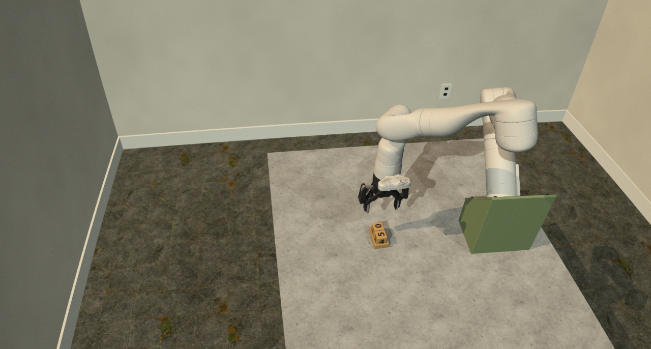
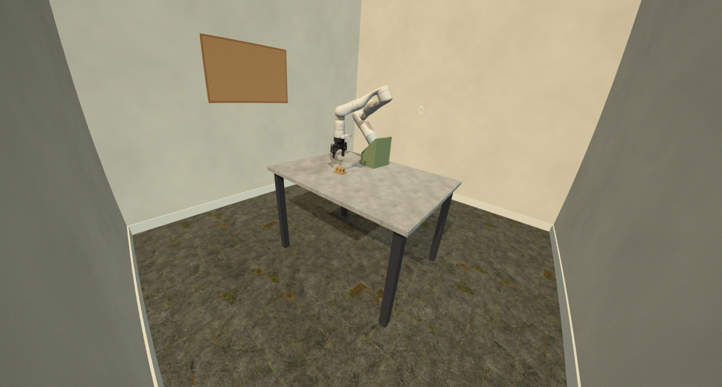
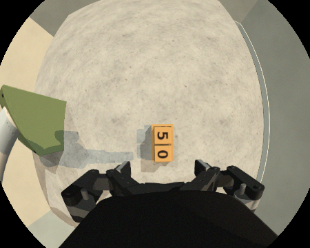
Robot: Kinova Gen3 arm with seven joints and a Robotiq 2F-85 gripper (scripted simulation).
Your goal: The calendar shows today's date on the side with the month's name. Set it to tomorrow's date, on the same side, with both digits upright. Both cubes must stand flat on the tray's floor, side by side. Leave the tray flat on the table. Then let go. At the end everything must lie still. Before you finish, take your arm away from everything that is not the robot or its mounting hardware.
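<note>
Right now the wooden tray is 11 cm below my hand and 2 cm to the left of it.
</note>
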